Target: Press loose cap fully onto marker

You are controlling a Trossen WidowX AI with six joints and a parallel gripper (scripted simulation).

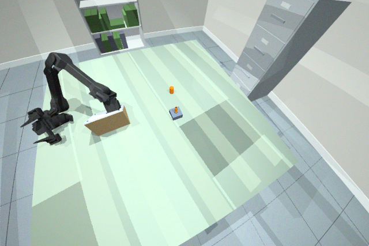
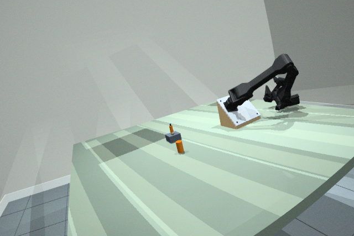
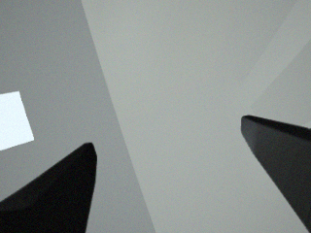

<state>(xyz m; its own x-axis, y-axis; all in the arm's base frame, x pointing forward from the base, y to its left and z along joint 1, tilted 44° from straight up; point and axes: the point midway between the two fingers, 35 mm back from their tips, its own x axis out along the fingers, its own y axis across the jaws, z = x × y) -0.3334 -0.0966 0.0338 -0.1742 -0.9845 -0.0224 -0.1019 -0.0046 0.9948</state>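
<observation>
Now: gripper tip 700 mm short of the orange cap, 190 mm to the right of it and 140 mm above it.
</observation>
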